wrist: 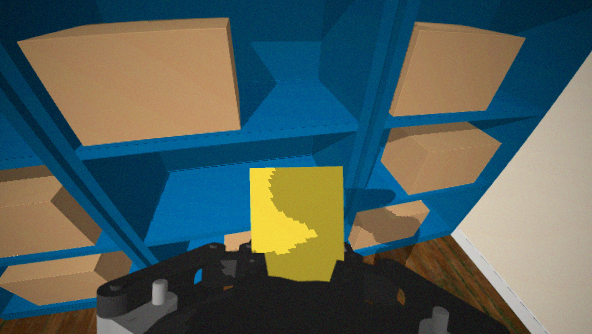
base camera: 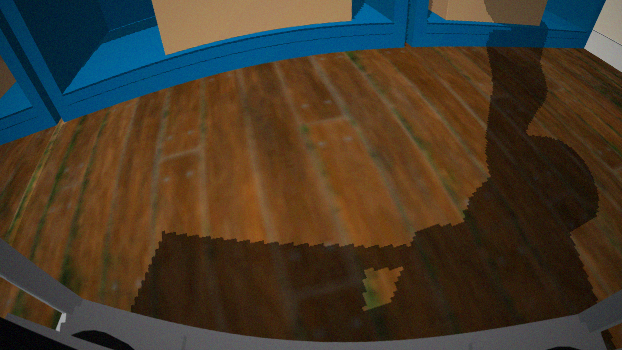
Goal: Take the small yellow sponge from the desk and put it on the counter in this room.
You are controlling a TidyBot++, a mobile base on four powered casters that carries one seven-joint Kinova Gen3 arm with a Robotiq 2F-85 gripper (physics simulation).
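Frame: origin at the arm's base, x up, y left, z back, level; centimetres.
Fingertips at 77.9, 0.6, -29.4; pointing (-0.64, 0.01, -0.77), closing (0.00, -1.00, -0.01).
Note:
A point is followed by its place in that frame, as x, y, z.
The small yellow sponge [wrist: 300, 220] {84.0, 0.7, -27.0} is at the lower middle of the wrist view, partly in shadow. My gripper [wrist: 301, 244] {77.9, 0.6, -29.4} is shut on it, with a black finger at each side of its lower part. The sponge's lower end is hidden behind the gripper body. Behind the sponge stands a blue shelf unit, with a gap I cannot judge. The desk and the counter do not show in either view.
The blue shelf unit [base camera: 235, 55] {-35.9, 21.9, -73.9} [wrist: 367, 100] {67.0, -15.9, -86.5} with several tan boxes stands ahead. A pale wall [wrist: 545, 200] {22.4, -116.0, -95.4} is at the right. The wooden floor [base camera: 280, 165] {-39.7, 7.8, -43.4} lies before the base, with the robot's shadow on it.

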